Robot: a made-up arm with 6 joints.
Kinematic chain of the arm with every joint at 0, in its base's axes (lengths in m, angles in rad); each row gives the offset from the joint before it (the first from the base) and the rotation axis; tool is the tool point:
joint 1: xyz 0 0 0.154 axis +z
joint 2: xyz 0 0 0 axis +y
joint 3: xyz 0 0 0.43 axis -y
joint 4: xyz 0 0 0 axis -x
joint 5: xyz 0.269 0 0 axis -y
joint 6: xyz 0 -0.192 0 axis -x
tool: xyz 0 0 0
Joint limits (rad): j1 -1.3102..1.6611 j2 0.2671..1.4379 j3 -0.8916..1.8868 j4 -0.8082..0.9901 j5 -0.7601..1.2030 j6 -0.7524..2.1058
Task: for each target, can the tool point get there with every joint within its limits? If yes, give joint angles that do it. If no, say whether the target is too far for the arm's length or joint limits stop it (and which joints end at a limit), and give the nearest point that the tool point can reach.
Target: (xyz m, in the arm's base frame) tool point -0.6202 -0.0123 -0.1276
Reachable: no: joint limits stop it (at a limit: joint 1, joint 2, joint 3) | nearest point -0.1258 -0.2410 0.0543 | short by 0.574 m
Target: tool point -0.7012 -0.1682 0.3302
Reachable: no: joint limits stop it (at a limit: joint 1, joint 2, joint 3) | nearest point -0.1337 -0.2123 0.3002 | short by 0.570 m
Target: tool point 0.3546 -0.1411 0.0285
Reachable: yes | joints 0.1240 1.2406 -0.3944 -0.2916 -0.3409 0.0541
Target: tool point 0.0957 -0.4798 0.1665
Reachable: yes | joints -1.0096 0.9024 0.0626 -0.4322 -0.2153 1.2944
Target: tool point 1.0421 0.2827 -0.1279
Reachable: no: too far | nearest point 0.6862 0.1862 0.0647 | short by 0.416 m
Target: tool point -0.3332 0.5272 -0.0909
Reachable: no: joint limits stop it (at a limit: joint 1, joint 2, joint 4) | nearest point 0.0554 0.5565 -0.0771 | short by 0.390 m
